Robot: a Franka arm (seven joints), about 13 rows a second.
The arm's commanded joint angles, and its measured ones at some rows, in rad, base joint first. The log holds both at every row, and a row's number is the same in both.
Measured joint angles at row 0:
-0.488 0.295 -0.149 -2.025 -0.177 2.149 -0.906
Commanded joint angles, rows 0 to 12:
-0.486 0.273 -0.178 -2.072 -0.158 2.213 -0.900
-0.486 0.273 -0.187 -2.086 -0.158 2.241 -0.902
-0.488 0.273 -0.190 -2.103 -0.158 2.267 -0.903
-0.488 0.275 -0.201 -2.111 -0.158 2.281 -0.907
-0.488 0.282 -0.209 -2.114 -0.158 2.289 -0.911
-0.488 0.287 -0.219 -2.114 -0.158 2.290 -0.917
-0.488 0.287 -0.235 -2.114 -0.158 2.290 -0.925
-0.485 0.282 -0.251 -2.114 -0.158 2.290 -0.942
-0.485 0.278 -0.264 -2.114 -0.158 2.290 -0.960
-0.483 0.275 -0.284 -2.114 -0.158 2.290 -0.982
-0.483 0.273 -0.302 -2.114 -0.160 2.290 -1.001
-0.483 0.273 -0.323 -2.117 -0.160 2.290 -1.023
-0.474 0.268 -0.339 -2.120 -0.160 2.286 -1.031
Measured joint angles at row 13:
-0.489 0.295 -0.302 -2.101 -0.176 2.280 -0.994
